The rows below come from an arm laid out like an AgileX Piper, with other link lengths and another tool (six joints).
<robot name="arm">
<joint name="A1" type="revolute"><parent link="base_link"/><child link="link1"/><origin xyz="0 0 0.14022" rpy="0 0 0"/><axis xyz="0 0 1"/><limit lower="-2.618" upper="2.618"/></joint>
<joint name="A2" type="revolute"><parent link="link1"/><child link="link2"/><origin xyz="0 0 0" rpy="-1.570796 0 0"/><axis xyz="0 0 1"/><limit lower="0" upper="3.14"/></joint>
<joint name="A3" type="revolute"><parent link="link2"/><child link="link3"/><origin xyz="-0.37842 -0.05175 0" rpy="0 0 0"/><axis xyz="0 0 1"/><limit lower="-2.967" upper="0"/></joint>
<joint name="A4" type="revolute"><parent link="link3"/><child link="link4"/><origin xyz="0.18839 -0.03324 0" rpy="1.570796 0 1.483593"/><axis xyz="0 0 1"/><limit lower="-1.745" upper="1.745"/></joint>
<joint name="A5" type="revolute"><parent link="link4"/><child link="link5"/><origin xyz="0 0 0" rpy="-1.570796 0 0"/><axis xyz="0 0 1"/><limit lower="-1.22" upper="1.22"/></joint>
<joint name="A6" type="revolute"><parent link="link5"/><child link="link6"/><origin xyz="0 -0.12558 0" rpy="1.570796 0 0"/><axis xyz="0 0 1"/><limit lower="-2.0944" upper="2.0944"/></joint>
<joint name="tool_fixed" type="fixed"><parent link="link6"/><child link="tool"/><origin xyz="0.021 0.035 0.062" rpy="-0.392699 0 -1.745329"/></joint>
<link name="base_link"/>
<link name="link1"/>
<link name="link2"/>
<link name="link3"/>
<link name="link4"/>
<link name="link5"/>
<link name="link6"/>
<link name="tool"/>
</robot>
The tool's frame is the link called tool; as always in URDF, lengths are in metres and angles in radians.
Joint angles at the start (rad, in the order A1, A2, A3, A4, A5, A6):
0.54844, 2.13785, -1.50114, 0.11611, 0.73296, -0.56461
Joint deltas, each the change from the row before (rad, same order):
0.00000, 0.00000, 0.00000, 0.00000, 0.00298, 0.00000
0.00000, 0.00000, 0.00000, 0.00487, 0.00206, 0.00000
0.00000, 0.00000, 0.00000, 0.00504, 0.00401, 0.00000
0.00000, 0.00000, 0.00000, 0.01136, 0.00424, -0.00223
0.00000, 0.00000, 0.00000, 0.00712, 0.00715, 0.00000
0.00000, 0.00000, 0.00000, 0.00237, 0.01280, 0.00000
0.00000, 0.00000, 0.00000, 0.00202, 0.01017, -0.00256
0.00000, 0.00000, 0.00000, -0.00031, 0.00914, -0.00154
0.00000, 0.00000, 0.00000, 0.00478, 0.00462, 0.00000
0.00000, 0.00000, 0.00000, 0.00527, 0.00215, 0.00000
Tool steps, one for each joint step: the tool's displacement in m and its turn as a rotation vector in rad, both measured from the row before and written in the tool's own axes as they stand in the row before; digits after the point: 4 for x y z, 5 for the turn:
-0.0004, 0.0004, 0.0001, -0.00220, -0.00185, -0.00077
-0.0008, -0.0002, -0.0002, 0.00068, -0.00490, 0.00188
-0.0010, 0.0001, -0.0002, -0.00067, -0.00624, 0.00144
-0.0017, -0.0005, -0.0005, 0.00206, -0.01024, 0.00239
-0.0017, 0.0003, -0.0003, -0.00200, -0.00976, 0.00160
-0.0019, 0.0016, 0.0001, -0.00834, -0.00976, -0.00218
-0.0015, 0.0013, 0.0001, -0.00654, -0.00689, -0.00406
-0.0011, 0.0014, 0.0002, -0.00687, -0.00490, -0.00394
-0.0011, 0.0002, -0.0002, -0.00110, -0.00649, 0.00096
-0.0008, -0.0002, -0.0003, 0.00096, -0.00531, 0.00181

